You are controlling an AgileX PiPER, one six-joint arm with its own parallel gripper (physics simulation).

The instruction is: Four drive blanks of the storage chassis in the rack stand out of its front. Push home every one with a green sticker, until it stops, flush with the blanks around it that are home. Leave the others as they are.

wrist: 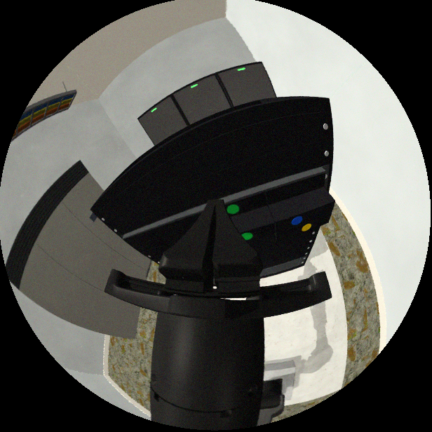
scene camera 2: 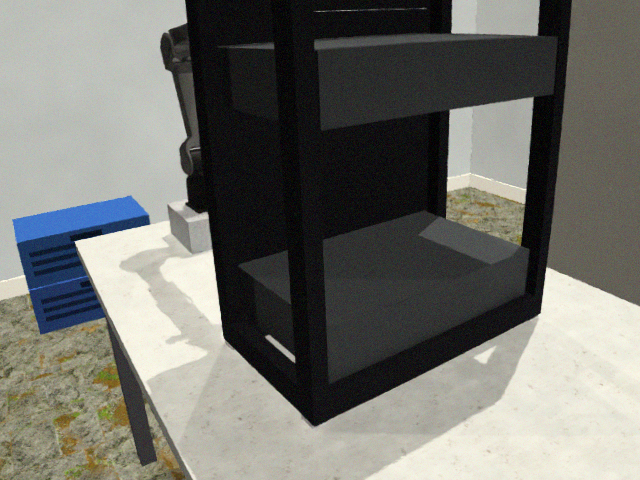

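Note:
In the wrist view my gripper [wrist: 216, 207] is shut and empty, its tips at the dark front of the storage chassis, just left of the upper green sticker [wrist: 233, 209]. A lower green sticker [wrist: 246, 236] shows to the right of the fingers. Farther right are a blue sticker [wrist: 297, 220] and a yellow sticker [wrist: 306, 227], close together on a part that stands out. The dark faces make it hard to tell how far each green-stickered blank stands out. The fingers hide part of the front. In the scene view the rack [scene camera 2: 305, 206] hides my gripper and the stickers.
The scene view shows the rack from behind, with two grey boxes [scene camera 2: 439, 77] [scene camera 2: 413, 320] in it, on a pale table [scene camera 2: 584, 361]. Part of my arm [scene camera 2: 183, 103] shows behind it. Blue crates [scene camera 2: 82, 211] stand beside the table. Grey panels with green lights [wrist: 202, 102] top the rack.

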